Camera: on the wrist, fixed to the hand. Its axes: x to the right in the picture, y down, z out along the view.
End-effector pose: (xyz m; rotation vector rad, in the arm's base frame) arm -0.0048 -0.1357 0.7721 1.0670 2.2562 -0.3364
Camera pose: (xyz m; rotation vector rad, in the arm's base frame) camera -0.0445 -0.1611 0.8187 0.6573 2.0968 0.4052
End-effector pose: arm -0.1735 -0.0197 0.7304 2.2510 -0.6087 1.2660
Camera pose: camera -0.1857 0.0443 0.7184 1.6863 -0.8763 0.8282
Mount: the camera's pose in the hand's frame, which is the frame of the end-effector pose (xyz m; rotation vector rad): -0.0253 -0.0453 -0.0412 -0.6979 -0.0320 -0.0184
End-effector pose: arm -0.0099 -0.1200 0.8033 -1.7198 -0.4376 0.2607
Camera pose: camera -0.0224 -0.1608 0.8540 -2.3920 -0.6138 0.1247
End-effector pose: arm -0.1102 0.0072 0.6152 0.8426 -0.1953 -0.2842
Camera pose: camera -0.1302 0.0158 0.5526 0.1488 -0.1049 -0.3537
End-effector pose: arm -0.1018 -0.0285 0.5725 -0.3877 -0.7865 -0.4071
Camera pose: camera -0.1154 -0.0817 0.5354 -1.0394 -0.6615 -0.6927
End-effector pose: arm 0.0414 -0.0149 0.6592 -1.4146 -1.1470 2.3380
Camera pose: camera 0.0782 0.0249 0.6973 1.3814 1.9061 -1.8361
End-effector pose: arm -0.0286 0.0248 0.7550 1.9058 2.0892 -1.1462
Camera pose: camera -0.0466 0.0303 0.8185 1.5112 2.0983 -0.3487
